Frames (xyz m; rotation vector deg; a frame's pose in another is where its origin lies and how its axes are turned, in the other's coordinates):
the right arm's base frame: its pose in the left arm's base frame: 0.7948 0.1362 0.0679 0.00 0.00 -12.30
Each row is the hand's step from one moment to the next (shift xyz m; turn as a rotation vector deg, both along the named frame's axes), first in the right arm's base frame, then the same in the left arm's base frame.
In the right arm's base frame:
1: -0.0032 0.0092 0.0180 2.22 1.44 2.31
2: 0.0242 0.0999 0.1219 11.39 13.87 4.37
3: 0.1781 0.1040 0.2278 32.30 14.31 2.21
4: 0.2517 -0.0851 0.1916 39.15 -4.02 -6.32
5: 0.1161 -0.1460 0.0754 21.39 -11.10 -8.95
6: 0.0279 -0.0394 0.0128 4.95 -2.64 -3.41
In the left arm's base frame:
1: -0.0012 0.0097 0.0180 2.48 0.93 2.31
2: 0.0449 0.0925 0.1219 14.08 11.13 4.37
3: 0.1962 0.0637 0.2278 34.61 7.10 2.21
4: 0.2278 -0.1368 0.1916 37.39 -12.27 -6.32
5: 0.0823 -0.1674 0.0754 18.53 -15.40 -8.95
6: 0.0189 -0.0444 0.0128 4.27 -3.63 -3.41

